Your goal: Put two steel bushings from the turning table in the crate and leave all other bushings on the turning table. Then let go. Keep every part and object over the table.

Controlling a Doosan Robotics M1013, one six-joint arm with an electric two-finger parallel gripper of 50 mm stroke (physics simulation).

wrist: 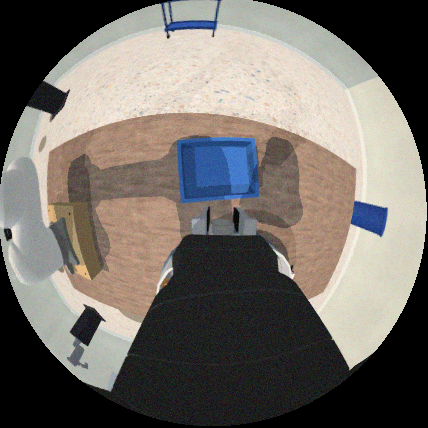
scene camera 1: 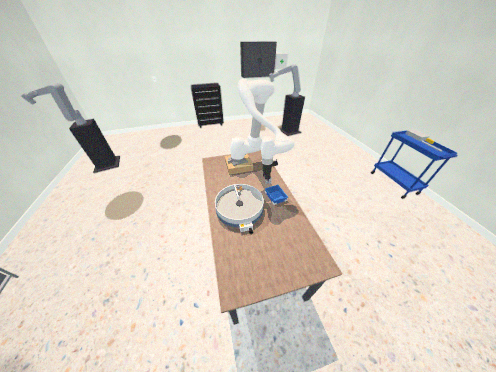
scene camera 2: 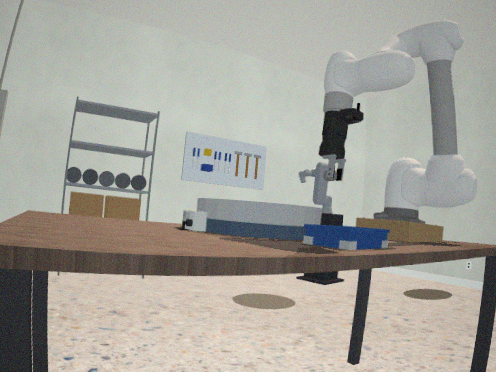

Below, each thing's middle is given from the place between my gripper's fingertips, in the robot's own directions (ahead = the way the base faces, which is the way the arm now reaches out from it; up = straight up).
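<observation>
There is the blue crate point(scene camera 2: 343, 237), which I see 160 mm below my hand, 70 mm to the left of it and 30 mm ahead of it.
</observation>
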